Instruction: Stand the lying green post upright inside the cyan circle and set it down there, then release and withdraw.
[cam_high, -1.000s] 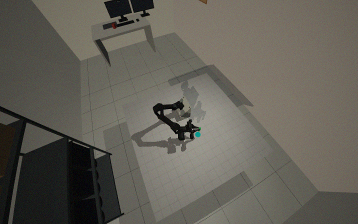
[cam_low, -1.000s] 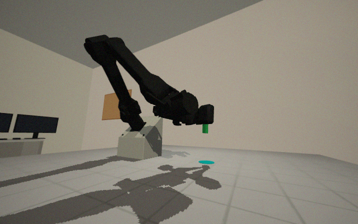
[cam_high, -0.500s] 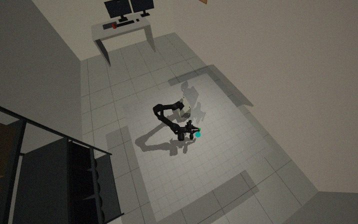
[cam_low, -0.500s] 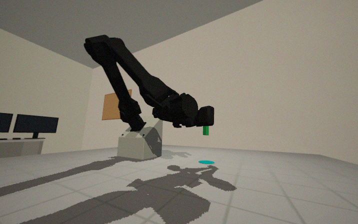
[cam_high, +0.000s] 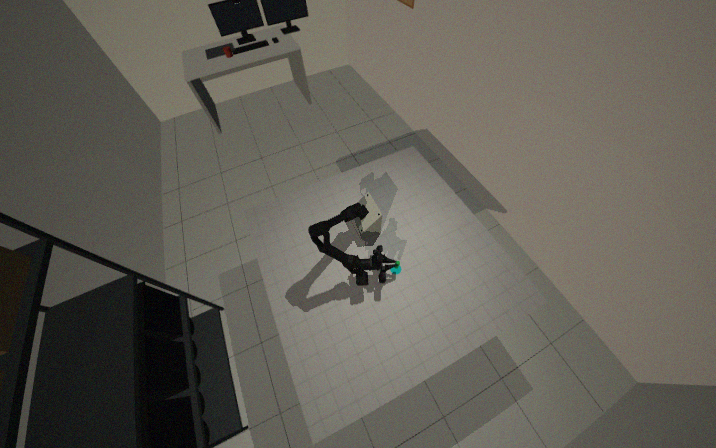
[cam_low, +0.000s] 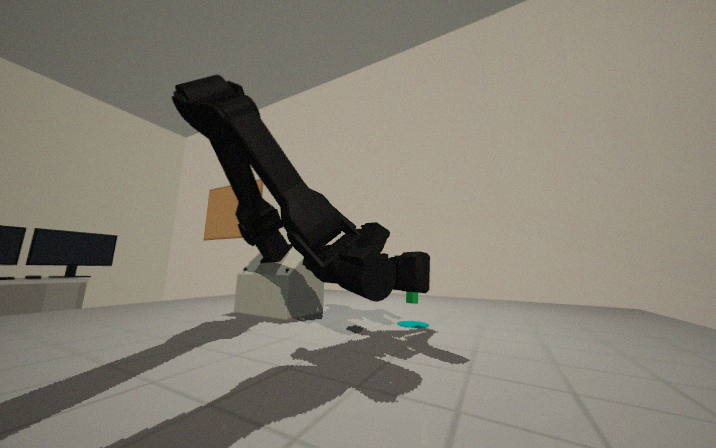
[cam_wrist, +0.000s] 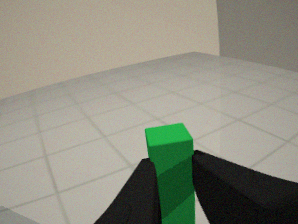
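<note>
The cyan circle lies 9 cm below my gripper tip. Also, from my gripper tip: green post: 2 cm below.
</note>
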